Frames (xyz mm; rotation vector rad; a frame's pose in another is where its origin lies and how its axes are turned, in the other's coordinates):
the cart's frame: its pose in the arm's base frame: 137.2 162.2 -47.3 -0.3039 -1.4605 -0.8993
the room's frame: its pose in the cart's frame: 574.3 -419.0 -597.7 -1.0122 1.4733 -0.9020
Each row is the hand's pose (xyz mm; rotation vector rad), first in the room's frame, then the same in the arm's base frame.
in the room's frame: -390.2 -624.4 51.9 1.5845 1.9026 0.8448
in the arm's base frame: -224.9 -184.0 549.3 2.7418 -0.2739 -0.1223
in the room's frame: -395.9 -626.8 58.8 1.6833 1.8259 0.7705
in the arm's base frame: -225.2 -181.4 558.1 2.7601 -0.3913 -0.2107
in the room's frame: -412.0 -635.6 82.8 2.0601 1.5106 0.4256
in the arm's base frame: -228.4 -175.2 587.5 2.8085 -0.8908 -0.5636
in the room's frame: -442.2 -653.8 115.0 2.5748 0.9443 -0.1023
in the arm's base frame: -235.2 -157.5 631.4 -2.3227 1.5488 0.8492
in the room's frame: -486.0 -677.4 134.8 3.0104 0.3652 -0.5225
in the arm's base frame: -241.3 -121.2 670.3 -1.6046 1.8816 0.7176
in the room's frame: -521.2 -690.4 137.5 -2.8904 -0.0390 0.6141
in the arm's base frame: -240.0 -88.6 688.9 -1.2544 1.9895 0.5159
